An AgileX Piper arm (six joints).
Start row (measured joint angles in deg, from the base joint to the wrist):
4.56 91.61 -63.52 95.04 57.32 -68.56
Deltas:
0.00 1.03 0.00 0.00 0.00 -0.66
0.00 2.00 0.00 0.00 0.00 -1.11
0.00 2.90 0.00 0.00 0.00 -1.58
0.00 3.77 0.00 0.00 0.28 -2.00
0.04 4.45 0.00 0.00 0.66 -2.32
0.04 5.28 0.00 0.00 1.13 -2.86
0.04 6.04 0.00 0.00 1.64 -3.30
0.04 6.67 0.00 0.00 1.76 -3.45
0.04 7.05 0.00 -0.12 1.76 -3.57
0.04 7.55 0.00 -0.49 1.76 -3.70
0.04 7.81 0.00 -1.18 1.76 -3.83
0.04 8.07 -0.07 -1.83 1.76 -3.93
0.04 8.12 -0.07 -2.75 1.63 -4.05
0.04 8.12 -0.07 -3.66 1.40 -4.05
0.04 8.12 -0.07 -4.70 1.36 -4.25
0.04 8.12 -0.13 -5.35 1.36 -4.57
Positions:
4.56 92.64 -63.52 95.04 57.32 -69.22
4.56 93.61 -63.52 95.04 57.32 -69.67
4.56 94.51 -63.52 95.04 57.32 -70.14
4.56 95.38 -63.52 95.04 57.60 -70.56
4.60 96.06 -63.52 95.04 57.98 -70.88
4.60 96.89 -63.52 95.04 58.45 -71.42
4.60 97.65 -63.52 95.04 58.96 -71.86
4.60 98.28 -63.52 95.04 59.08 -72.01
4.60 98.66 -63.52 94.92 59.08 -72.13
4.60 99.16 -63.52 94.55 59.08 -72.26
4.60 99.42 -63.52 93.86 59.08 -72.39
4.60 99.68 -63.59 93.21 59.08 -72.49
4.60 99.73 -63.59 92.29 58.95 -72.61
4.60 99.73 -63.59 91.38 58.72 -72.61
4.60 99.73 -63.59 90.34 58.68 -72.81
4.60 99.73 -63.65 89.69 58.68 -73.13

